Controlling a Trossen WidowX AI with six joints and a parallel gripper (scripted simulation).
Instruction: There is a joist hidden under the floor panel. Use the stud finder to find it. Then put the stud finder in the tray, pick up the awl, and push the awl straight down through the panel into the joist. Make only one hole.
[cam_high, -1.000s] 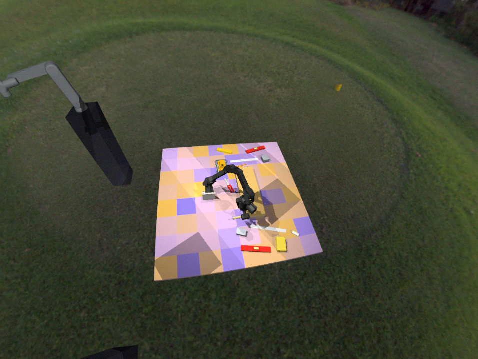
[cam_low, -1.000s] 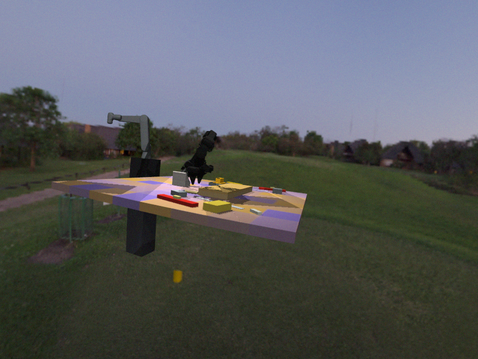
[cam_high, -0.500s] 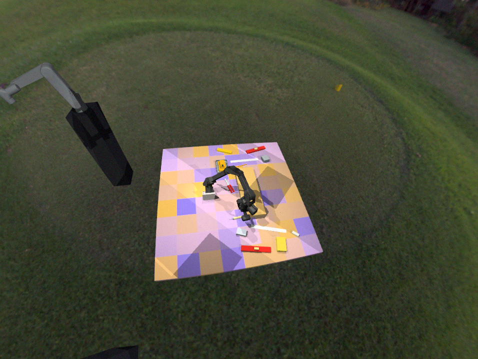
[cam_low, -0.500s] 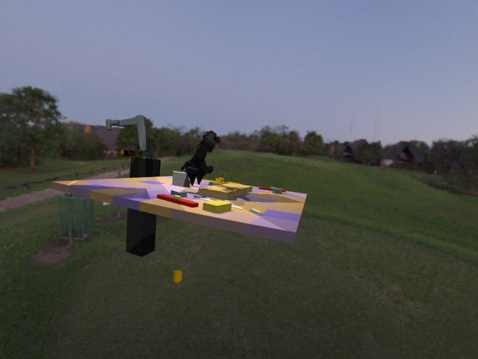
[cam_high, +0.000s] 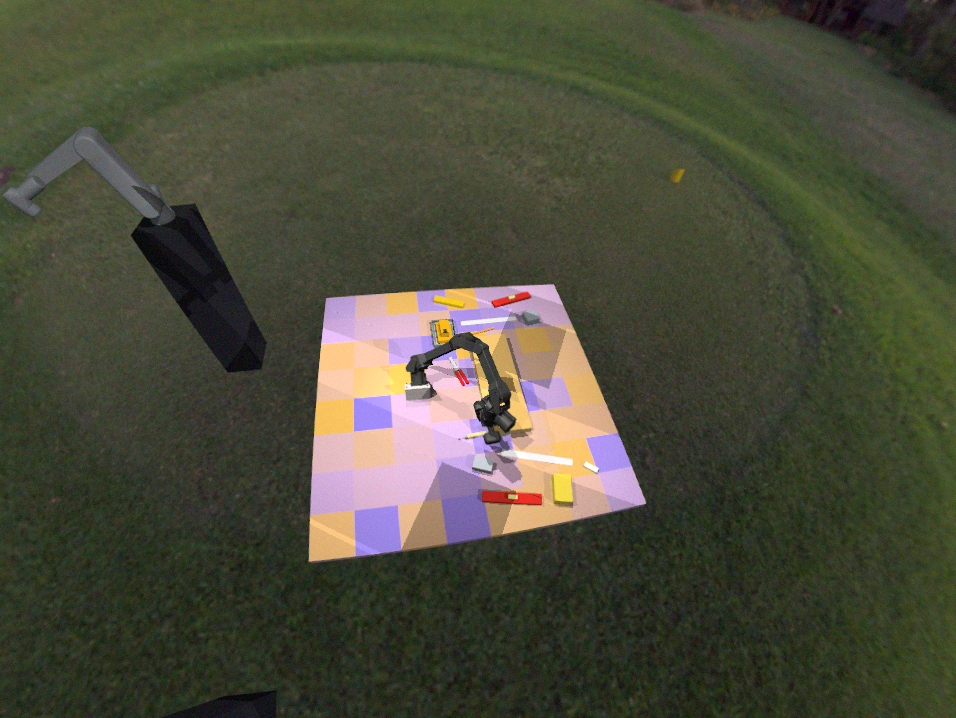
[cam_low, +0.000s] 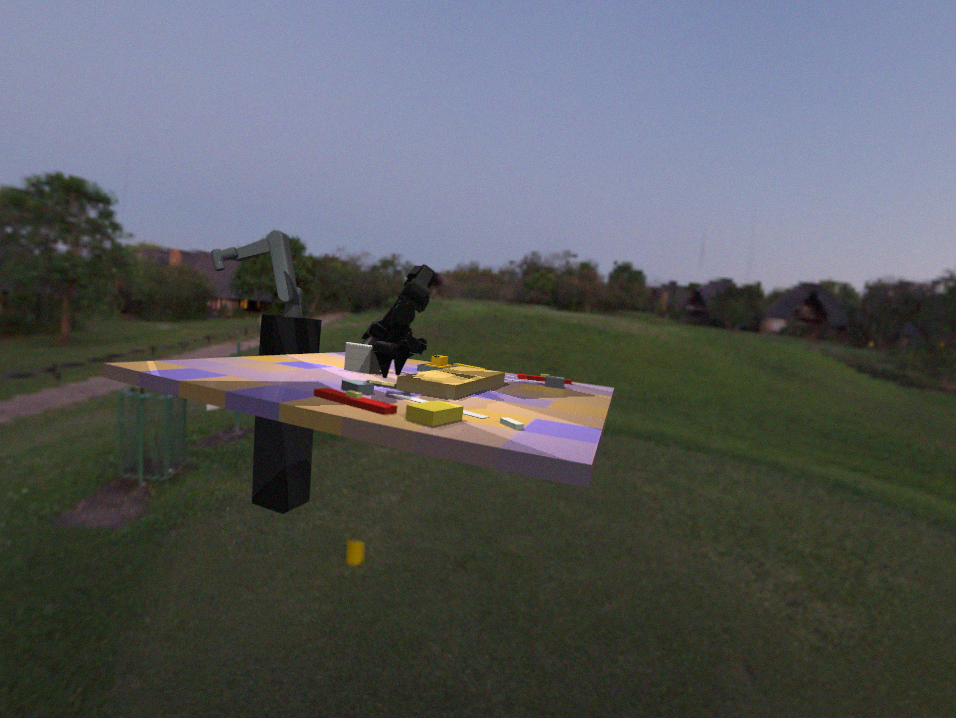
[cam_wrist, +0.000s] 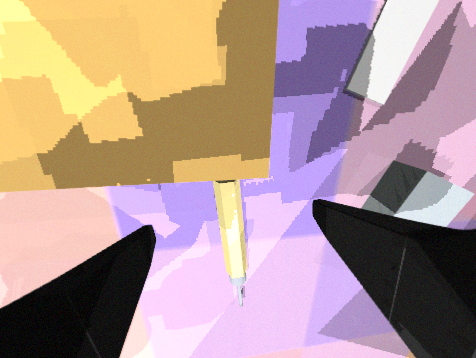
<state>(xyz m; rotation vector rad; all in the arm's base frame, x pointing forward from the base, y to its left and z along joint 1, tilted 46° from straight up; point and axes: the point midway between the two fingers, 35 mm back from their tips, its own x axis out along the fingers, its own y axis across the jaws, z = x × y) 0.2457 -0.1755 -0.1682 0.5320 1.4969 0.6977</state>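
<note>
My gripper tip is 60 mm past the awl and 30 mm above it. Also, from my gripper tip: grey block (30 mm behind, 130 mm to the right, 20 mm below); yellow stud finder (90 mm behind, 550 mm to the left, 20 mm above); yellow block (260 mm ahead, 280 mm to the right, 20 mm below).
</note>
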